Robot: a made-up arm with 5 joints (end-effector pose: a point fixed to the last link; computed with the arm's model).
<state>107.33 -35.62 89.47 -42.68 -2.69</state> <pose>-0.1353 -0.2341 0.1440 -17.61 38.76 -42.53</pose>
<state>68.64 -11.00 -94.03 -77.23 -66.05</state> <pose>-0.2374 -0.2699 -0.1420 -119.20 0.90 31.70</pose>
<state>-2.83 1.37 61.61 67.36 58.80</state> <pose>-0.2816 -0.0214 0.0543 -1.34 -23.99 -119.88</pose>
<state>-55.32 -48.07 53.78 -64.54 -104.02</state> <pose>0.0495 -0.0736 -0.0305 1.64 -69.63 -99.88</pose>
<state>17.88 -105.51 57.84 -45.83 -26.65</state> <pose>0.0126 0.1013 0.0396 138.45 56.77 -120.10</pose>
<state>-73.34 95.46 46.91 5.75 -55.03</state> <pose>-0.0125 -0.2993 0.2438 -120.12 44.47 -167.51</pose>
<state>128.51 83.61 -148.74 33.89 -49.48</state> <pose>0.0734 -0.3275 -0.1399 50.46 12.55 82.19</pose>
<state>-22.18 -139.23 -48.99 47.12 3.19</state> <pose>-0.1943 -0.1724 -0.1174 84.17 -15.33 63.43</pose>
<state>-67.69 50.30 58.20 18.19 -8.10</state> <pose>0.0312 -0.3041 0.2099 -121.47 21.98 -138.70</pose>
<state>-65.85 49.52 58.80 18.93 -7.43</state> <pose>0.0248 -0.3014 0.2113 -120.08 22.46 -137.88</pose>
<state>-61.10 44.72 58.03 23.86 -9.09</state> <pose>0.0019 -0.2815 0.2112 -116.39 27.66 -132.22</pose>
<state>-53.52 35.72 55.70 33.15 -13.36</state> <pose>-0.0409 -0.2448 0.2056 -107.20 36.40 -118.99</pose>
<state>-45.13 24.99 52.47 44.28 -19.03</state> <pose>-0.0936 -0.2047 0.1884 -90.79 42.75 -98.23</pose>
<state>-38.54 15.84 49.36 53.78 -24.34</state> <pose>-0.1359 -0.1751 0.1629 -74.35 43.20 -78.19</pose>
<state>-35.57 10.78 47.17 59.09 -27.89</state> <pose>-0.1560 -0.1611 0.1447 -65.92 41.84 -67.35</pose>
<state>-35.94 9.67 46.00 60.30 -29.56</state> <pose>-0.1583 -0.1594 0.1408 -64.56 42.37 -64.62</pose>
